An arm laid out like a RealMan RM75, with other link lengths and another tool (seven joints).
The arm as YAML. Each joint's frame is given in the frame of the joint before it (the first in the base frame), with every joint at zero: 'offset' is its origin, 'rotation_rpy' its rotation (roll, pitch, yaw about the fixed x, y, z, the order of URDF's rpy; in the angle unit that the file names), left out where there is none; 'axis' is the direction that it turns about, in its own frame. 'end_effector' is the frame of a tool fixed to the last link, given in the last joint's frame.
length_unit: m
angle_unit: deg
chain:
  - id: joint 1
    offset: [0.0, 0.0, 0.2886]
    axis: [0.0, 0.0, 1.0]
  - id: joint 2
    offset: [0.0, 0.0, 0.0]
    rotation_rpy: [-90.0, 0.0, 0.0]
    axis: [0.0, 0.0, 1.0]
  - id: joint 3
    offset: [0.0, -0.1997, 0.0]
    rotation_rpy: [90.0, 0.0, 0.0]
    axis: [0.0, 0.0, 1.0]
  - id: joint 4
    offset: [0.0, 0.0, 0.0]
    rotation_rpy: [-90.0, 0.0, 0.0]
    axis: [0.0, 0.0, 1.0]
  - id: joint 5
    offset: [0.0, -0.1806, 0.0]
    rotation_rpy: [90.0, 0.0, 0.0]
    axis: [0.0, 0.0, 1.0]
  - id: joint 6
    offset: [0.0, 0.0, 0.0]
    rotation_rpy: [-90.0, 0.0, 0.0]
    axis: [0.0, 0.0, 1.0]
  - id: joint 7
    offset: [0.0, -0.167, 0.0]
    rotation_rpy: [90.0, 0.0, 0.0]
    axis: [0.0, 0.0, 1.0]
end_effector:
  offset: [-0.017, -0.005, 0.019]
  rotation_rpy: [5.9, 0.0, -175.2]
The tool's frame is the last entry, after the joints.
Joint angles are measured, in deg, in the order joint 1, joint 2, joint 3, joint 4, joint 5, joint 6, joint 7. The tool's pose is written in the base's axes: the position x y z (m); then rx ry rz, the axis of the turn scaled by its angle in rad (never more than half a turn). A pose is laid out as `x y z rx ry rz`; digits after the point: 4 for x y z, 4 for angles.
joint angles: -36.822, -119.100, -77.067, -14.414, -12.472, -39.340, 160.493
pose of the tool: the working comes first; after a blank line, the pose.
Where each joint sits with the arm in this pose, in the base's axes (m; each line is computed from the numbers above, not from the rounded line before):
joint 1: 0.0000 0.0000 0.2886
joint 2: 0.0000 0.0000 0.2886
joint 3: -0.1397 0.1046 0.1915
joint 4: -0.1397 0.1046 0.1915
joint 5: -0.2318 0.2283 0.0976
joint 6: -0.2318 0.2283 0.0976
joint 7: -0.2182 0.3855 0.0429
the tool: -0.2322 0.4019 0.0284

-0.2322 0.4019 0.0284 -0.6588 2.1927 1.3495
